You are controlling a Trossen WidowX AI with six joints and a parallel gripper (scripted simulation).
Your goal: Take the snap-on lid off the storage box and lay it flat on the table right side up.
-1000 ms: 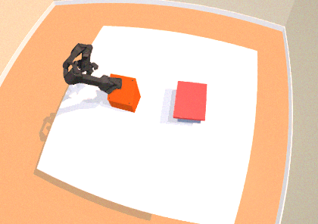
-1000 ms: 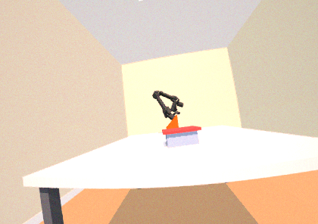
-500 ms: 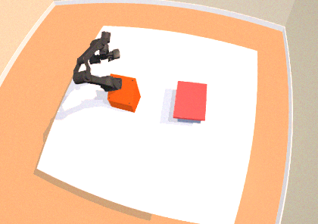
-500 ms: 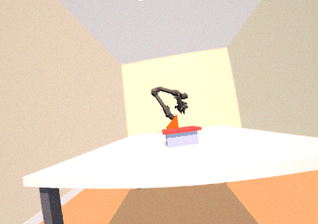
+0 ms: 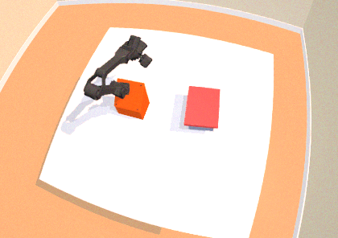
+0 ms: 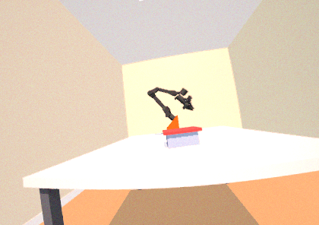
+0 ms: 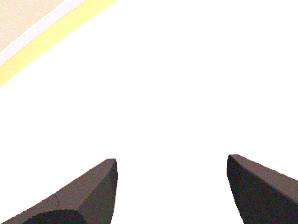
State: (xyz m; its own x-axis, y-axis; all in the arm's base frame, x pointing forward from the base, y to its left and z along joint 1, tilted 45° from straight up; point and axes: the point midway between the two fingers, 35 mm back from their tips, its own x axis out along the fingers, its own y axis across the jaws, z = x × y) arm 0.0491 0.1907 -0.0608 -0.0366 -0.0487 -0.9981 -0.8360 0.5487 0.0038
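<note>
Now: the red lid 380 mm ahead of my gripper tip, 180 mm to the right of it and 150 mm below it. Round my gripper tip: storage box 380 mm ahead, 190 mm below, 180 mm to the right.
</note>
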